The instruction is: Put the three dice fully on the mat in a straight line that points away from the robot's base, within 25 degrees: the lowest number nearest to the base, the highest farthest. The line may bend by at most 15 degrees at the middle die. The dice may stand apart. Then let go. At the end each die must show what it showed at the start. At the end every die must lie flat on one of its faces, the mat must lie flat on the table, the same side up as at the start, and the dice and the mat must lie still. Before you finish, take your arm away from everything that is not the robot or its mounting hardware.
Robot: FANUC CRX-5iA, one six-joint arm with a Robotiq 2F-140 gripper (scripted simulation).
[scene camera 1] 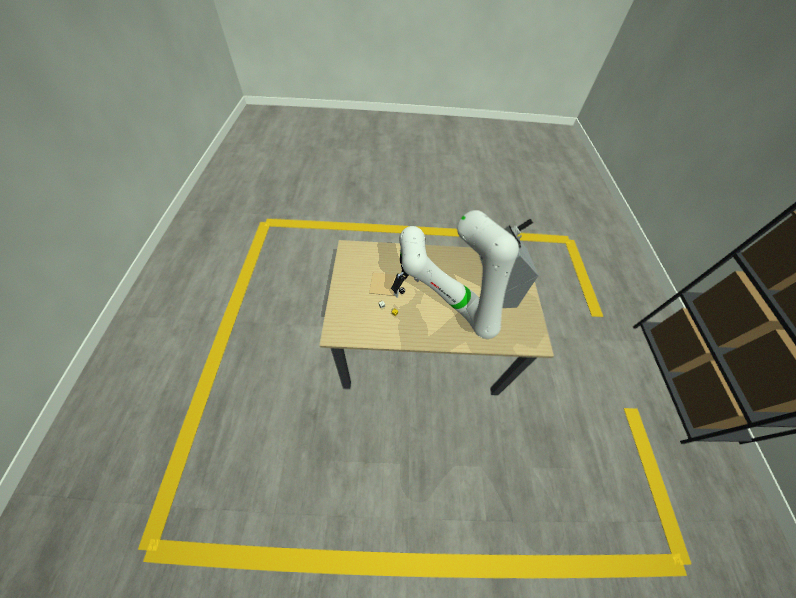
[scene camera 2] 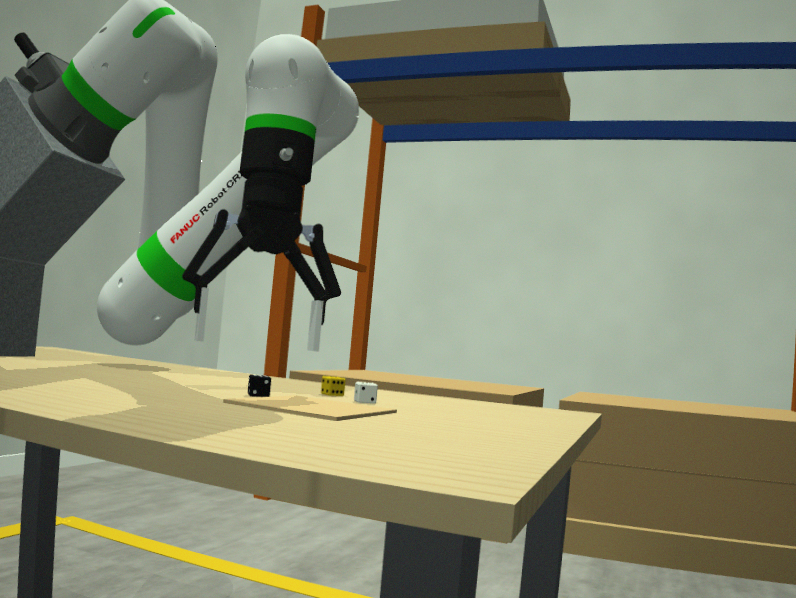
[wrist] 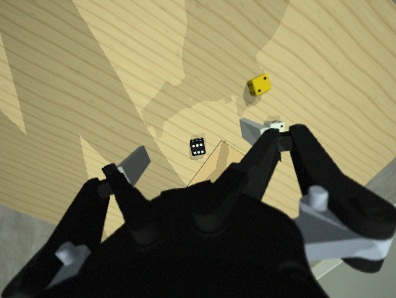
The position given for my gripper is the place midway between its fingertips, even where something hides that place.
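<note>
A tan mat [scene camera 2: 305, 406] is visible, also in the wrist view at [wrist: 223, 155]. My gripper [scene camera 2: 257, 346] is visible as well, and the wrist view shows the gripper too [wrist: 192, 141].
</note>
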